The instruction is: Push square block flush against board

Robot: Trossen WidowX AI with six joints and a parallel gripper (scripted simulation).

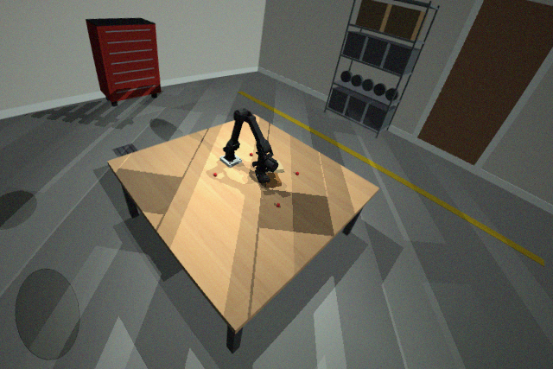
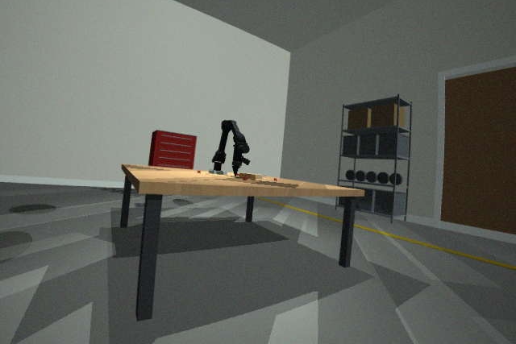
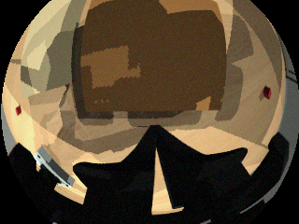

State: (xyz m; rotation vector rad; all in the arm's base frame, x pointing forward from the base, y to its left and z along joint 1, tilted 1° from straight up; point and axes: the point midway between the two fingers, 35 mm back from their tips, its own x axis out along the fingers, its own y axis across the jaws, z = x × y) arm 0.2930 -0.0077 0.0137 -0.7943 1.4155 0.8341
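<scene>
My gripper tip is 4 cm short of the square block, 7 cm to the right of it and 1 cm below it. The rest, counted from my gripper tip: board 5 cm behind, 17 cm to the left, 1 cm above.
</scene>
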